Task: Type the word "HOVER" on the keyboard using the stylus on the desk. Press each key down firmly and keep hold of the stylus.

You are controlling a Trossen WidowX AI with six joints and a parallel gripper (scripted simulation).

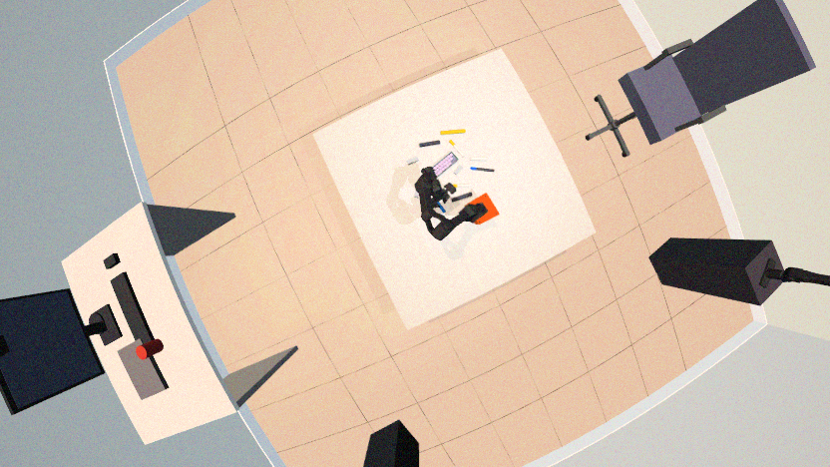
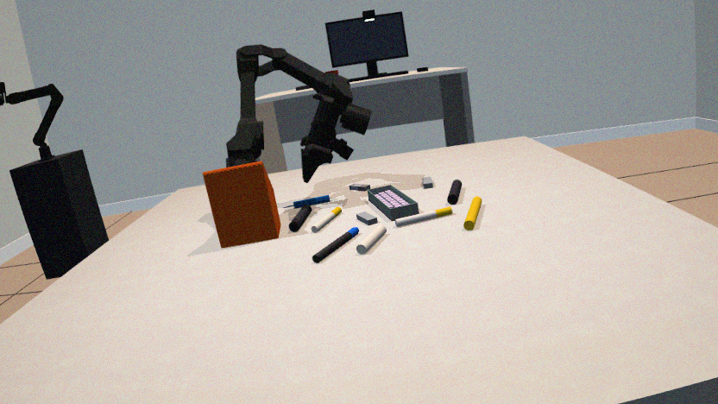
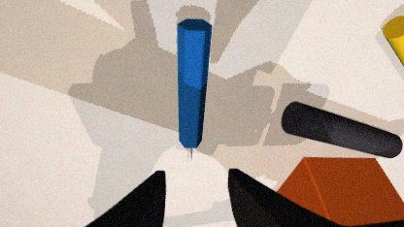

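The blue stylus is 3 cm behind my gripper tip and 6 cm below it. The rest, counted from my gripper tip: black blue-capped pen (6 cm ahead, 30 cm to the right, 6 cm below); then grey eraser (12 cm ahead, 20 cm to the right, 6 cm below); then white cylinder (10 cm ahead, 34 cm to the right, 5 cm below).
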